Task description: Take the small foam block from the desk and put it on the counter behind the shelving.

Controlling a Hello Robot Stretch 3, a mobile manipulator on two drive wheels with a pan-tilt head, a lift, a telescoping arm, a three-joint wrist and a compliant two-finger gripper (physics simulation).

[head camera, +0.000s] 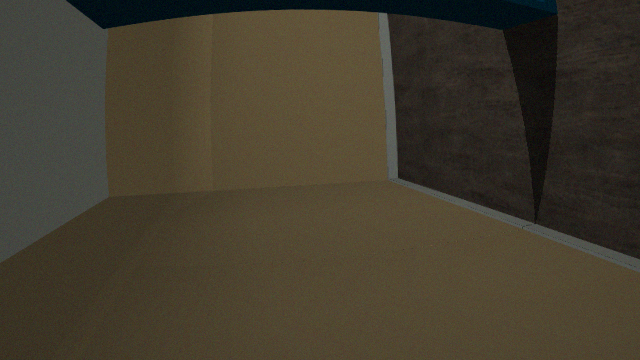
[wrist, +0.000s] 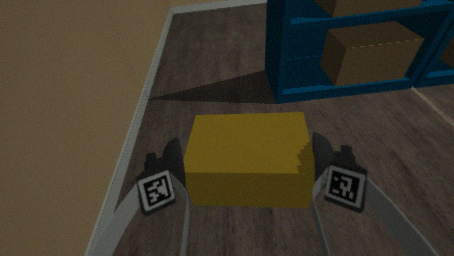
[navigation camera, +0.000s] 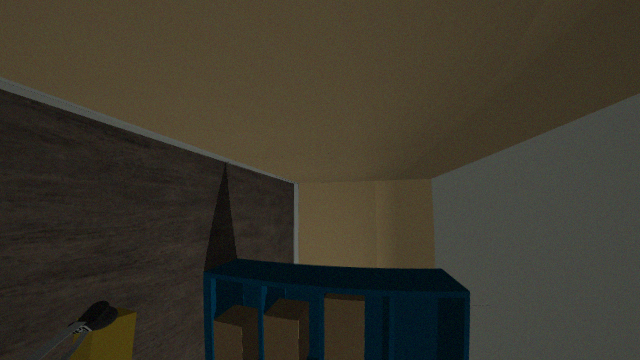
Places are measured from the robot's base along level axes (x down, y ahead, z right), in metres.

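Pixels of known places: gripper, fingertip midpoint: (wrist: 243, 153) (navigation camera: 107, 344).
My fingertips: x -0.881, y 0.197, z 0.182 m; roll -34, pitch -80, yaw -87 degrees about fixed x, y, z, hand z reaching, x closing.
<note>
Behind a point stands the place of what it marks.
The small foam block (navigation camera: 112, 337) {x -0.897, y 0.197, z 0.167 m} (wrist: 250, 155) {x -0.898, y 0.180, z 0.184 m} is a yellow box. In the wrist view it sits between the two dark fingertips of my gripper (wrist: 249, 159) {x -0.881, y 0.197, z 0.182 m}, which press on its left and right sides; the gripper is shut on it and holds it above the wood floor. In the navigation view part of the block and one dark fingertip show at the lower left. The blue shelving (head camera: 300, 5) {x -1.042, y 1.648, z 0.662 m} (navigation camera: 330, 277) {x -1.009, y 1.440, z 0.641 m} (wrist: 275, 55) {x -0.302, y 1.381, z 0.634 m} stands beyond the block, apart from it. The desk and the counter do not show in these views.
Brown boxes (navigation camera: 344, 325) (wrist: 372, 55) stand in the shelving's compartments. A tan wall (head camera: 300, 260) {x -1.099, y 1.595, z -0.313 m} (navigation camera: 300, 90) {x -1.047, y 0.691, z -0.406 m} (wrist: 60, 125) {x -0.490, y 0.794, z -0.396 m} with a light baseboard (wrist: 135, 127) {x -0.048, y 1.224, z -0.338 m} runs along the left in the wrist view. A grey surface (head camera: 45, 125) {x -2.437, y 2.204, z 0.347 m} (navigation camera: 550, 225) {x -2.437, y 1.314, z 0.241 m} rises beyond the shelving.
</note>
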